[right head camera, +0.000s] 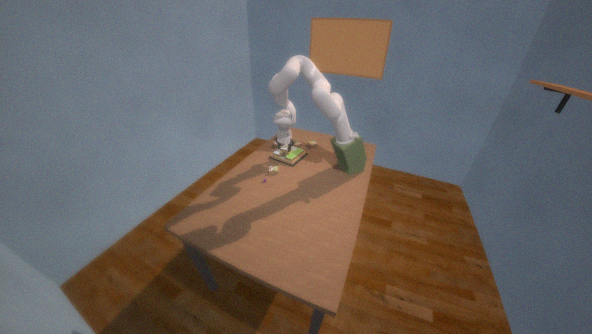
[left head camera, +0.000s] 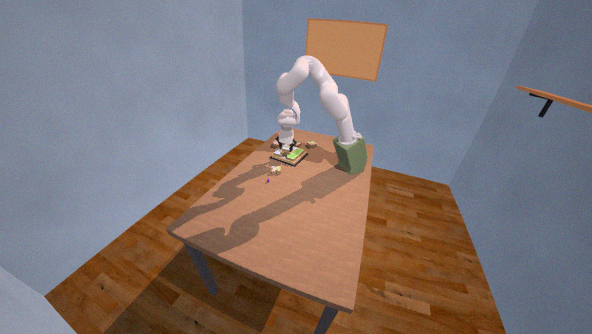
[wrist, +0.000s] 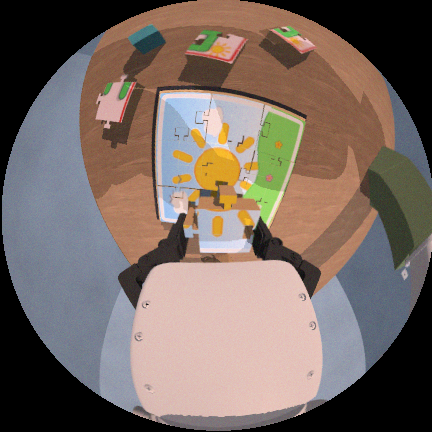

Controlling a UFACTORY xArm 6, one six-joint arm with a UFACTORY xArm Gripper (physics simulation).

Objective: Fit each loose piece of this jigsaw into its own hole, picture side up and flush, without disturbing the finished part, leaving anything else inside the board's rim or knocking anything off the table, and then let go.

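Places are measured from the arm's base along level axes (x ahead, y left, z up), in millimetres.
Pixels of known places: gripper, fingertip midpoint: (right head camera: 284, 150) (left head camera: 285, 150) (wrist: 218, 222); arm's base, origin of the base link: (right head camera: 345, 138) (left head camera: 347, 138).
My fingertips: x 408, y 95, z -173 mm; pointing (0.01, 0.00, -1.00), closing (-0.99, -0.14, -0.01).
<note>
Ahead of a thing's pixels: the offset from my fingertips to its top centre. "*": to the spot under its first point.
My gripper (left head camera: 286, 148) (right head camera: 284, 148) (wrist: 218, 222) is low over the near side of the jigsaw board {* dx +2, dy +53, dz -71 mm} (left head camera: 281, 161) (right head camera: 281, 161) (wrist: 154, 150). Its two black fingers stand wide, shut on a light blue piece with orange sun rays {dx +1, dy -9, dz +23 mm} (wrist: 230, 235). The held piece is picture side up, and its brown side wall shows above the board surface in the wrist view. A dark part of the hole shows at its far edge. The large orange sun {dx +0, dy -62, dz -33 mm} (wrist: 217, 167) and the green strip {dx -58, dy -106, dz -33 mm} (wrist: 280, 142) belong to the finished part. The underside of the held piece is hidden.
Pink and green pieces {dx +176, dy -149, dz -47 mm} (wrist: 116, 102) {dx +37, dy -231, dz -47 mm} (wrist: 217, 47) (wrist: 295, 40) and a teal block (wrist: 147, 39) lie beyond the board. Another pale piece {dx -37, dy +180, dz -47 mm} (left head camera: 276, 169) (right head camera: 272, 169) and a small purple thing {dx -56, dy +297, dz -56 mm} (left head camera: 268, 180) (right head camera: 265, 180) lie before it. The green arm base (left head camera: 351, 156) is at the right.
</note>
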